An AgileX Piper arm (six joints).
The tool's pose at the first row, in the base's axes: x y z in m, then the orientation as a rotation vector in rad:
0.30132, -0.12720, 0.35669, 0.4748, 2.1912, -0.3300
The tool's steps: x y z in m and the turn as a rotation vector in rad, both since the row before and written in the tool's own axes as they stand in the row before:
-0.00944, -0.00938, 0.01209, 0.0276, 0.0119, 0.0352
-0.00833, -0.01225, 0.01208, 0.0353, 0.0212, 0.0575
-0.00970, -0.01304, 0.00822, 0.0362, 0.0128, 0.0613
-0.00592, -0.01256, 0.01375, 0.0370, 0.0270, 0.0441
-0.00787, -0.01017, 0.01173, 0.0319, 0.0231, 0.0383
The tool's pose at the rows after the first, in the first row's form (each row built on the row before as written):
0.31089, -0.14240, 0.35750, 0.5312, 2.1897, -0.3395
0.31777, -0.16023, 0.35737, 0.6186, 2.1876, -0.3436
0.32133, -0.17786, 0.36021, 0.7081, 2.1737, -0.3484
0.32541, -0.19653, 0.35615, 0.7843, 2.1784, -0.3588
0.32971, -0.21330, 0.35438, 0.8505, 2.1808, -0.3675

